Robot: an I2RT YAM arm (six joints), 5 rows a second.
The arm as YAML. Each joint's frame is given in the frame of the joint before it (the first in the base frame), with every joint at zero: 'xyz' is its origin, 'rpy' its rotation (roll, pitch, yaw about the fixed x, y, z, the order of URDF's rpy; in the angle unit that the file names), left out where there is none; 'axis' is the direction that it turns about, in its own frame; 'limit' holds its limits. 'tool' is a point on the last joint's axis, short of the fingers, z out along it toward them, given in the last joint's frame.
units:
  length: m
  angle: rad
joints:
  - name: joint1
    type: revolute
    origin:
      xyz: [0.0, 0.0, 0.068]
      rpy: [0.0, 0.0, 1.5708]
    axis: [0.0, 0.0, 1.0]
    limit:
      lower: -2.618
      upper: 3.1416
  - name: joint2
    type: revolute
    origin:
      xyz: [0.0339, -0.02, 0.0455]
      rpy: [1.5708, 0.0, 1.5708]
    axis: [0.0, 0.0, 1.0]
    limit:
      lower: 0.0
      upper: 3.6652
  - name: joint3
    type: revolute
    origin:
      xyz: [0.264, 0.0, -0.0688]
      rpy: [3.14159, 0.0, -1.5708]
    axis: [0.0, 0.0, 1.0]
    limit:
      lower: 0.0
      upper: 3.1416
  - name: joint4
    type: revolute
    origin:
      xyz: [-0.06, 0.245, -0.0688]
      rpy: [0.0, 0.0, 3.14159]
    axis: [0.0, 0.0, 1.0]
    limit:
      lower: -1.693
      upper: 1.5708
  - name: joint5
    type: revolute
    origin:
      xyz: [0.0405, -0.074, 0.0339]
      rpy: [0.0, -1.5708, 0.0]
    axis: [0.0, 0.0, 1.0]
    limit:
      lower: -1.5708
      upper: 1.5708
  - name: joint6
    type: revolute
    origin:
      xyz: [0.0, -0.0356, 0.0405]
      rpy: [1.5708, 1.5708, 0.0]
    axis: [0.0, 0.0, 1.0]
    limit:
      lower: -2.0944
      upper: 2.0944
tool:
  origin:
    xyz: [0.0, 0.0, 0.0]
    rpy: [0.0, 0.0, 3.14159]
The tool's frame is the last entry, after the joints.
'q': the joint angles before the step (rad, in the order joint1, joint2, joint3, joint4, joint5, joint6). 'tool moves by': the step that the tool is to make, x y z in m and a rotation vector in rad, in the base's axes. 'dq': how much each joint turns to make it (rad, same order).
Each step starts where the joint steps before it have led.
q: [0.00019 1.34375 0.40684 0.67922 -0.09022 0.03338]
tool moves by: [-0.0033 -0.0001 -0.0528 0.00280 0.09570 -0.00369]
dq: [-0.00002 0.21321 -0.08428 0.20213 0.00265 0.00380]
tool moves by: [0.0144 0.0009 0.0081 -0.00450 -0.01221 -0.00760]
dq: [0.00507 0.01497 0.06290 -0.03573 0.01346 0.00005]
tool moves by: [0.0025 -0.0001 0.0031 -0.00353 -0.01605 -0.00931]
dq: [0.00101 -0.00033 0.00943 0.00626 0.01093 -0.00005]
